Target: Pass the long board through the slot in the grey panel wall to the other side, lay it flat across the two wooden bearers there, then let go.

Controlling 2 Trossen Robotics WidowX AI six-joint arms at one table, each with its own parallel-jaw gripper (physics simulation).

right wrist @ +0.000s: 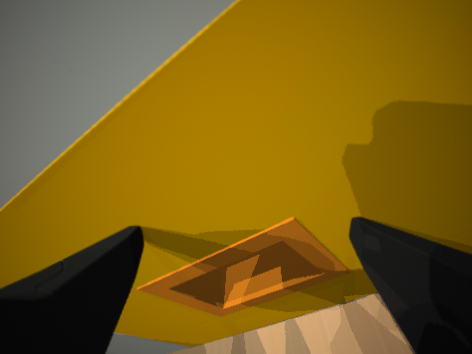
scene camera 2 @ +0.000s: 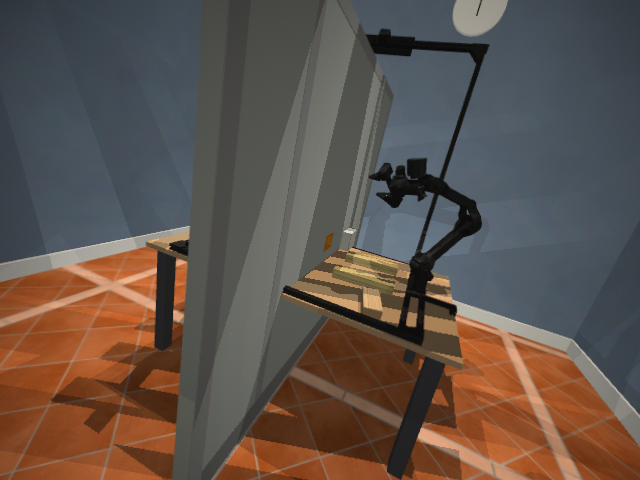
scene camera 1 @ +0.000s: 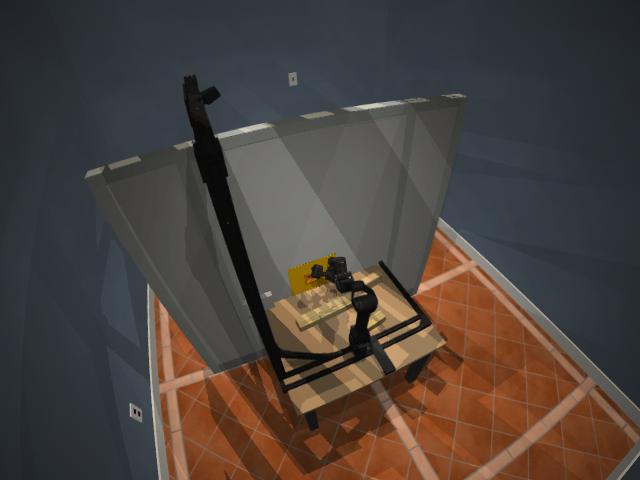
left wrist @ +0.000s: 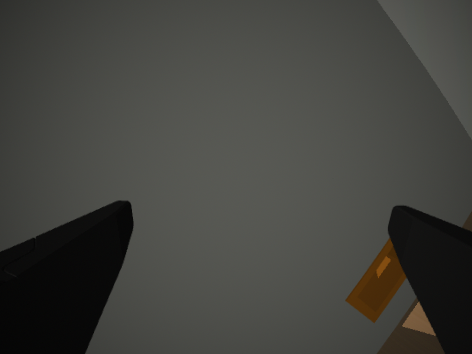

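Seen in the pictures: left gripper, fingertip midpoint: (scene camera 2: 372, 185) (left wrist: 263, 216); right gripper, fingertip midpoint: (right wrist: 248, 231); left arm's base at its link origin: (scene camera 2: 416, 289); right arm's base at its link origin: (scene camera 1: 359, 350).
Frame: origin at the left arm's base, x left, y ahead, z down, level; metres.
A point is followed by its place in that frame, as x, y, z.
In scene camera 1 a long pale board (scene camera 1: 312, 319) @[-0.132, 0.685, -0.021] lies on the table below the panel, partly hidden behind my right arm. My right gripper (scene camera 1: 324, 270) @[-0.007, 0.486, -0.118] (right wrist: 248, 231) @[-0.007, 0.486, -0.118] is open and empty, facing the orange-framed slot (scene camera 1: 306, 282) @[-0.080, 0.484, -0.050] (right wrist: 319, 251) @[0.009, 0.485, -0.075] in the grey panel wall (scene camera 1: 310, 206) @[-0.025, 0.483, -0.512] (right wrist: 75, 60) @[0.002, 0.482, -0.202]. On the other side, my left gripper (scene camera 2: 379, 186) @[0.008, 0.284, -0.376] (left wrist: 263, 216) @[0.008, 0.284, -0.376] is open and empty, raised above the table, facing the panel; the slot's frame (scene camera 2: 325, 243) @[0.008, 0.431, -0.077] (left wrist: 361, 305) @[0.004, 0.430, -0.082] is low down. Two pale wooden bearers (scene camera 2: 356, 276) @[0.116, 0.239, -0.016] (scene camera 2: 382, 263) @[-0.135, 0.172, -0.019] lie side by side below it.
A yellow plate (scene camera 1: 298, 274) @[-0.115, 0.483, -0.130] (right wrist: 200, 125) @[0.013, 0.484, -0.170] surrounds the slot on the right arm's side. Other pale wooden pieces (scene camera 1: 373, 279) @[0.244, 0.611, -0.042] (scene camera 1: 377, 320) @[0.142, 0.827, -0.025] lie beside the long board. A pale block (scene camera 2: 371, 300) @[0.284, 0.143, -0.019] lies near the bearers. Black rails (scene camera 1: 408, 291) (scene camera 2: 351, 314) edge the tables.
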